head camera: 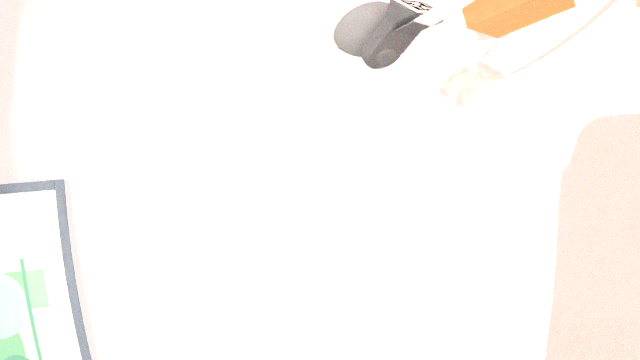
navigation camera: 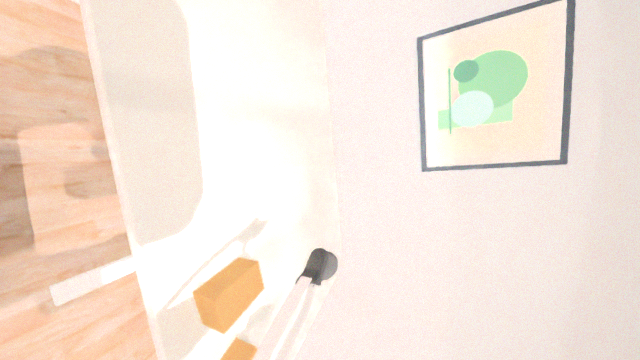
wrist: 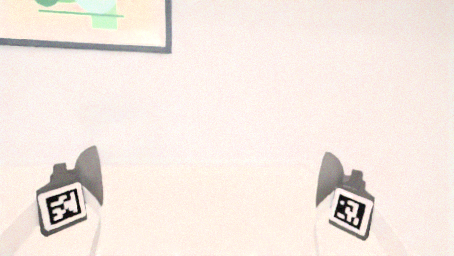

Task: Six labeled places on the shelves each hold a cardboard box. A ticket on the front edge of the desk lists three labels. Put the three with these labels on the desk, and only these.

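An orange-brown cardboard box stands on the pale desk. Part of a second cardboard box shows at the bottom edge of the navigation view. No label can be read on either box. My gripper is open, with its fingers wide apart and no box between them. It is above the desk, facing the wall. One dark fingertip shows beside the first box in the head and navigation views. The ticket and the shelves do not show.
A framed picture with green shapes hangs on the pale wall behind the desk. Wooden floor lies along the desk's edge at the left of the navigation view. Strong glare washes out the desk top.
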